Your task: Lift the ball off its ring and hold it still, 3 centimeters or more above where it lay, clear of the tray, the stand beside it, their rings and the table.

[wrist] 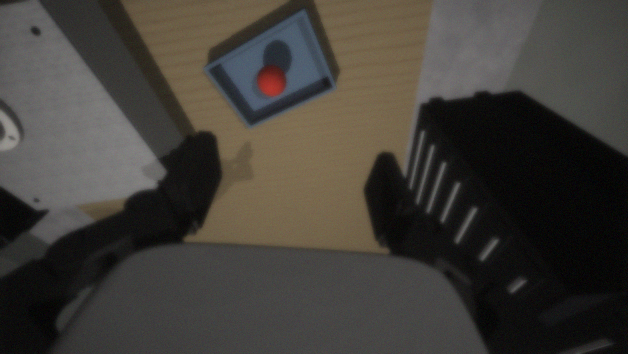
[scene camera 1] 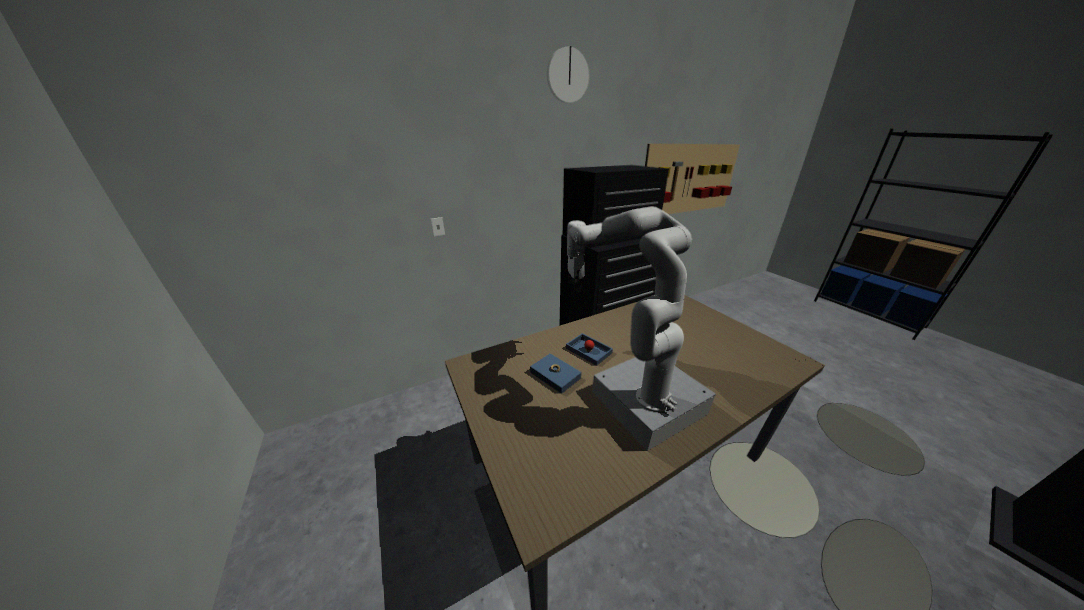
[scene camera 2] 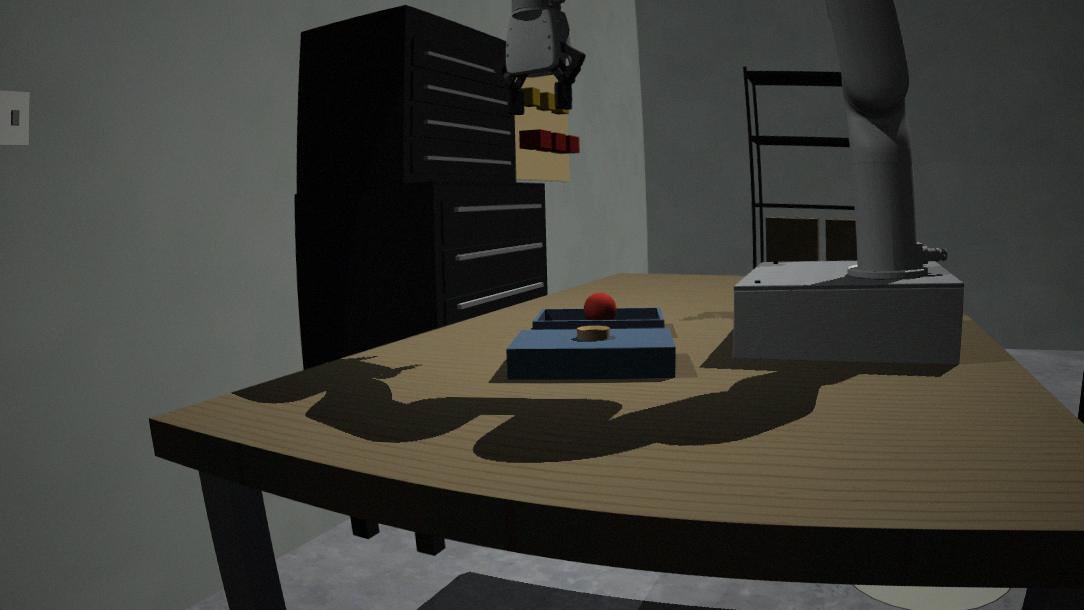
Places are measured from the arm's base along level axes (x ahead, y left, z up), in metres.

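Pixels of known places: gripper, fingertip midpoint: point(wrist: 297, 162) point(scene camera 1: 574, 287) point(scene camera 2: 539, 111); arm's base, origin of the base link: point(scene camera 1: 653, 398) point(scene camera 2: 888, 274).
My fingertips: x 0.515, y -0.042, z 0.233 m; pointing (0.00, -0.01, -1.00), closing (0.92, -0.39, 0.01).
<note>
For each thing: its middle in the pictures, then the offset to it from my fingertips. "spot": a spot on its surface instead. Level surfaces: height alone.
- red ball, body centre: point(scene camera 2: 600, 309) point(wrist: 271, 80) point(scene camera 1: 589, 345) 0.301 m down, 0.071 m back, 0.052 m right
- blue tray, body centre: point(scene camera 2: 600, 323) point(wrist: 273, 76) point(scene camera 1: 588, 348) 0.322 m down, 0.071 m back, 0.052 m right
- tan ring, surface spot: point(scene camera 2: 593, 334) spot: 0.293 m down, 0.121 m back, 0.208 m left
- wooden table, its level: 0.336 m down
The red ball point(scene camera 1: 589, 344) point(scene camera 2: 599, 306) point(wrist: 271, 80) rests inside the blue tray point(scene camera 1: 582, 356) point(scene camera 2: 553, 323) point(wrist: 305, 55); the ring under it cannot be made out. The blue stand point(scene camera 1: 560, 380) point(scene camera 2: 591, 364) is beside the tray, with a tan ring point(scene camera 2: 593, 334) on top and no ball on it. My gripper point(scene camera 1: 576, 276) point(scene camera 2: 539, 106) point(wrist: 297, 162) is open and empty, high above the table and well above the ball. In the wrist view the ball lies beyond the fingertips, up and a little left of the midline between them.
The wooden table point(scene camera 1: 545, 485) point(scene camera 2: 871, 470) point(wrist: 300, 210) carries the grey base block point(scene camera 1: 651, 432) point(scene camera 2: 845, 326) point(wrist: 80, 110) beside the tray and stand. A black drawer cabinet point(scene camera 1: 579, 197) point(scene camera 2: 356, 189) point(wrist: 540, 175) stands behind the table.
</note>
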